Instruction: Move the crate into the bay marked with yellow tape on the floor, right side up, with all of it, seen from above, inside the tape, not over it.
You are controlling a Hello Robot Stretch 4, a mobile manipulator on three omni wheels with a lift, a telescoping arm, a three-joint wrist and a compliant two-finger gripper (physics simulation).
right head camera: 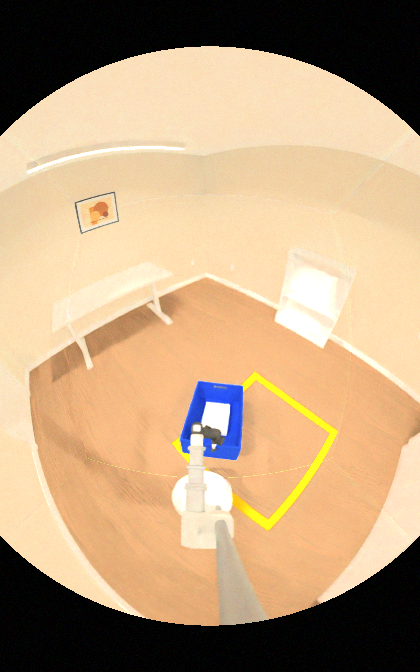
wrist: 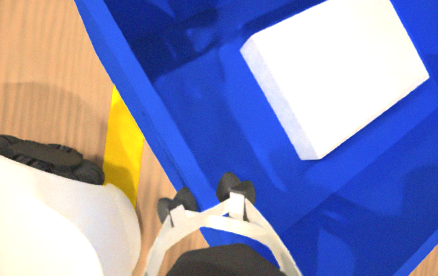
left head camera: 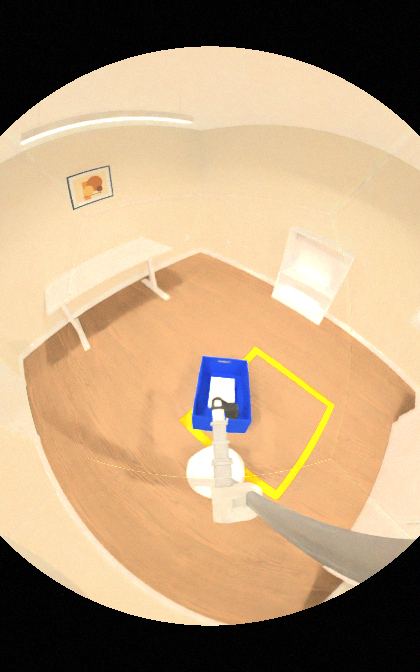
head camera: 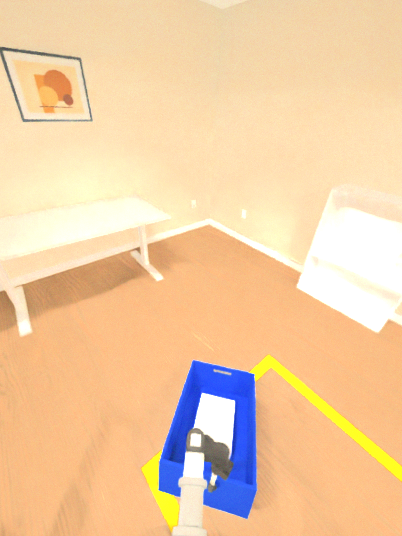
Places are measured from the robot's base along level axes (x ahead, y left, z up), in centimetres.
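Where they show: gripper, fingertip midpoint: (right head camera: 214, 446) (wrist: 207, 196) (head camera: 214, 480).
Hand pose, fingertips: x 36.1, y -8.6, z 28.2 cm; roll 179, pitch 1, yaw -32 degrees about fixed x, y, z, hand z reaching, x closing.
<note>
After its pixels a point has its place.
The blue crate (head camera: 222, 382) {y -14.8, x 89.5, z 6.8 cm} (left head camera: 242, 392) (right head camera: 236, 417) {y -27.8, x 66.6, z 3.5 cm} (wrist: 200, 105) {y -0.4, x 41.6, z 11.0 cm} is right side up, with a white block (head camera: 217, 410) {y -11.4, x 71.6, z 8.4 cm} (left head camera: 222, 387) (right head camera: 216, 415) {y -10.6, x 66.7, z 9.7 cm} (wrist: 340, 75) {y -10.6, x 62.2, z 10.8 cm} inside. My gripper (head camera: 216, 477) {y -8.6, x 36.1, z 28.2 cm} (wrist: 207, 196) {y -8.6, x 36.1, z 28.2 cm} is shut on its near end wall, one finger inside and one outside. In the head views the crate overlaps the left side of the yellow tape outline (head camera: 340, 421) {y -88.9, x 75.6, z -2.8 cm} (left head camera: 293, 378) (right head camera: 295, 405) {y -88.0, x 75.4, z -2.7 cm}, with part beyond it to the left. Tape (wrist: 122, 145) {y 4.4, x 24.8, z -2.7 cm} also shows beside the crate in the wrist view. Any gap under the crate is hard to tell.
My white round base (left head camera: 210, 470) (right head camera: 200, 492) is close to the crate's near end, by the tape's near left side. A white table (head camera: 85, 220) {y 108.7, x 188.9, z 69.2 cm} (left head camera: 105, 265) stands at the back left. A white shelf unit (head camera: 332, 305) {y -124.6, x 179.0, z -0.3 cm} (left head camera: 297, 306) stands at the back right wall.
</note>
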